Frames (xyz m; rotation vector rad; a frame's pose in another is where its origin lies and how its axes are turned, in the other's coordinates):
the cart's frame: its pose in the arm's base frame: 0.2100 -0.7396 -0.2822 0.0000 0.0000 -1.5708
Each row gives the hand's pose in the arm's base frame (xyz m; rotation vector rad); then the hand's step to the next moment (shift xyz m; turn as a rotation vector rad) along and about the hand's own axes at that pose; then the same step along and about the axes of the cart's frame.
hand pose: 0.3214 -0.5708 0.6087 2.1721 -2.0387 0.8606
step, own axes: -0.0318 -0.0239 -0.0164 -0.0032 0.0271 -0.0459
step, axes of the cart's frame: -0.0386 0.0169 0.0087 -0.0173 -0.0418 0.0284
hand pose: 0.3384 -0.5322 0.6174 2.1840 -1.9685 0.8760
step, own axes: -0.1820 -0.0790 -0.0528 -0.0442 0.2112 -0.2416
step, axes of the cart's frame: -0.1981 0.0521 -0.0137 -0.1035 -0.2845 0.1154
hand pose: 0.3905 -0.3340 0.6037 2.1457 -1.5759 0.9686
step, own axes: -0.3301 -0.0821 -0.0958 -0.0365 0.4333 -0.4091
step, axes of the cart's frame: -0.3235 -0.0115 -0.1417 -0.1213 -0.5454 0.2105
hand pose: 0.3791 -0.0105 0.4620 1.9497 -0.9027 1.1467
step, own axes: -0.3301 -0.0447 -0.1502 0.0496 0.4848 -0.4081
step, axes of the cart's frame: -0.2190 -0.1479 -0.2523 -0.0751 -0.5559 0.2989
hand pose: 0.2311 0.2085 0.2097 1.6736 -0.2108 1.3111
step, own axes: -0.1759 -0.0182 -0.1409 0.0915 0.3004 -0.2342
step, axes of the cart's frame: -0.0455 -0.1522 -0.1609 -0.0567 -0.3075 0.2360
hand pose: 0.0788 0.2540 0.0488 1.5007 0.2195 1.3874
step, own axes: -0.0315 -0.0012 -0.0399 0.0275 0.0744 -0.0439
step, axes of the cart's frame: 0.0003 -0.0419 -0.0287 -0.0099 -0.0631 0.0643
